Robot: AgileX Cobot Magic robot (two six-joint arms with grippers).
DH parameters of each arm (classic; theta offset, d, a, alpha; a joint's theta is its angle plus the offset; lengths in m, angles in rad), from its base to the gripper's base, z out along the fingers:
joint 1: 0 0.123 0 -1.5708
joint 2: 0.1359 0 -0.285 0
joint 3: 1.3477 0 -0.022 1.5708
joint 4: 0 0.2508 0 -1.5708
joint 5: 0 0 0.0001 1.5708
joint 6: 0 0.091 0 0
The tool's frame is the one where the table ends.
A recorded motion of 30 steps. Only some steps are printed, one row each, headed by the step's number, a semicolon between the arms.
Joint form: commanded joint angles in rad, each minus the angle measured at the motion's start. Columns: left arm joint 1, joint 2, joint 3, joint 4, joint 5, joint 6; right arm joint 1, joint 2, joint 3, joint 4, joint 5, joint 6.
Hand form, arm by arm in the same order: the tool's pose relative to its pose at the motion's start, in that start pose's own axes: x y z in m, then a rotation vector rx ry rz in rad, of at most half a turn. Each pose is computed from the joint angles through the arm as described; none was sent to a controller.
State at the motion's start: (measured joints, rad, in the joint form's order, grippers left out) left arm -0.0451 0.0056 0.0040 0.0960 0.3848 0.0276; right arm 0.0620 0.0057 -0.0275 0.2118 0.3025 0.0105
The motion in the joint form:
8: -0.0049 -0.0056 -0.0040 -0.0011 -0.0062 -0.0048; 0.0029 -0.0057 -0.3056 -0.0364 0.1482 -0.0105
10: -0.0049 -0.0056 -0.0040 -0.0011 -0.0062 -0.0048; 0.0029 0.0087 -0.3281 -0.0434 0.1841 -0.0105
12: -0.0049 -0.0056 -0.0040 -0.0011 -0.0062 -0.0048; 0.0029 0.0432 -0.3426 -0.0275 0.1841 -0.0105
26: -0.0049 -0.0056 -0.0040 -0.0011 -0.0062 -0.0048; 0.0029 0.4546 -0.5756 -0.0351 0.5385 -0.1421
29: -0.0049 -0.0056 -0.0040 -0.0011 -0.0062 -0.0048; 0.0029 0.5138 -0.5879 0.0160 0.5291 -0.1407
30: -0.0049 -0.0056 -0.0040 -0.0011 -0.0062 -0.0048; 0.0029 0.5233 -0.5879 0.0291 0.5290 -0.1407
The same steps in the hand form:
8: -0.0020 -0.0001 -0.0008 0.0038 -0.0163 -0.0047; -0.0774 0.0207 -0.0411 -0.0460 -0.1566 -0.0662
10: -0.0020 -0.0001 -0.0008 0.0038 -0.0163 -0.0047; -0.0804 0.0217 -0.0423 -0.0426 -0.1289 -0.0735
12: -0.0020 -0.0001 -0.0008 0.0038 -0.0163 -0.0047; -0.0845 0.0230 -0.0390 -0.0472 -0.1087 -0.0586
26: -0.0020 -0.0001 -0.0008 0.0038 -0.0163 -0.0047; -0.1134 0.0310 0.0022 -0.0288 0.4198 -0.1835
29: -0.0020 -0.0001 -0.0008 0.0038 -0.0163 -0.0047; -0.1151 0.0340 0.0133 -0.0524 0.4554 -0.1345
30: -0.0020 -0.0001 -0.0008 0.0038 -0.0163 -0.0047; -0.1147 0.0347 0.0152 -0.0586 0.4643 -0.1224

